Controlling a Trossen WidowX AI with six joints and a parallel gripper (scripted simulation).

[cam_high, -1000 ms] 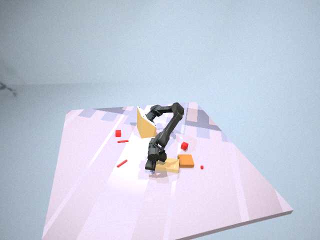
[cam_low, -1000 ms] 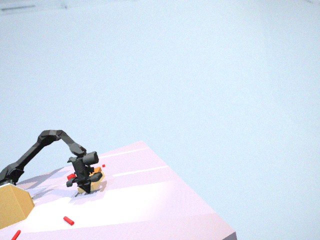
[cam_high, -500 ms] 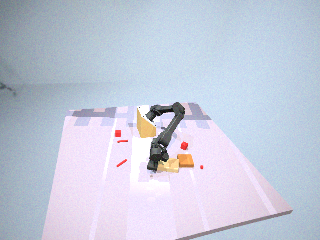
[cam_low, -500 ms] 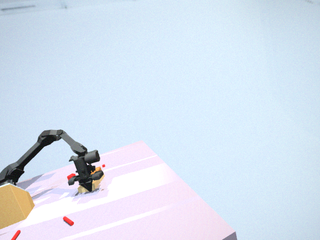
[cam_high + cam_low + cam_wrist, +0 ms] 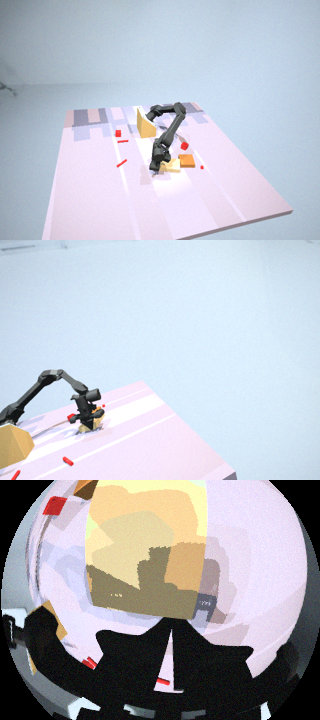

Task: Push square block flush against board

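My gripper tip is 1 cm short of the pale yellow board, 9 cm to the right of it and 1 cm below it. The rest, counted from my gripper tip: orange square block (2 cm ahead, 23 cm to the left, 1 cm above); tiny red cube (10 cm ahead, 30 cm to the left).
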